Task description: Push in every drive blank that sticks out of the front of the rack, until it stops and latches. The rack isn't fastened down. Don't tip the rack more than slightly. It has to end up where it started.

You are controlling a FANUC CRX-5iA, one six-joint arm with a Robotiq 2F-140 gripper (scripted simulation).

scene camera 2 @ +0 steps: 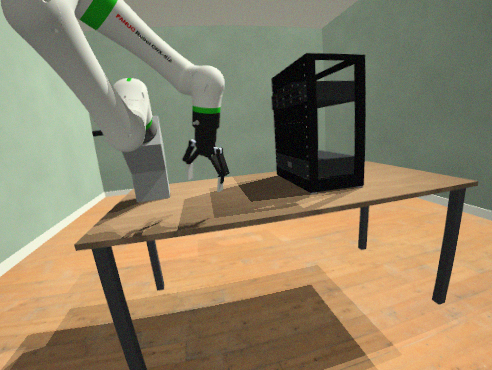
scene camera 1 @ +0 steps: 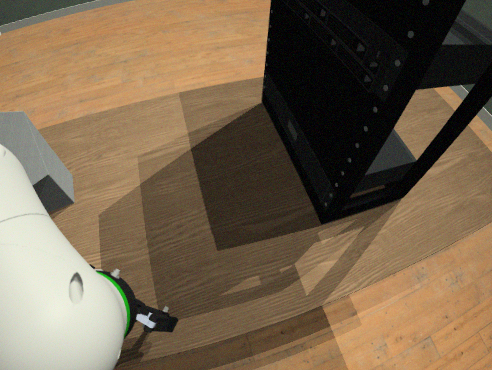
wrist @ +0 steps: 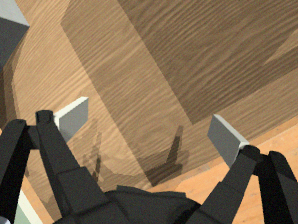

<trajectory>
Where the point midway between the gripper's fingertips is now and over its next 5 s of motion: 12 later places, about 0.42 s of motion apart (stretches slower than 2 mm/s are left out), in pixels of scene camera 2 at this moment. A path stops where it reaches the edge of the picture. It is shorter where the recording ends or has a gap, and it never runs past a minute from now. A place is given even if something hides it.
My gripper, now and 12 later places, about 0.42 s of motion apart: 204, 184; 206, 182; 212, 177; 220, 166; 227, 153; 233, 139; 239, 126; 245, 117; 248, 111; 250, 106; 248, 101; 246, 98; 246, 97
</trajectory>
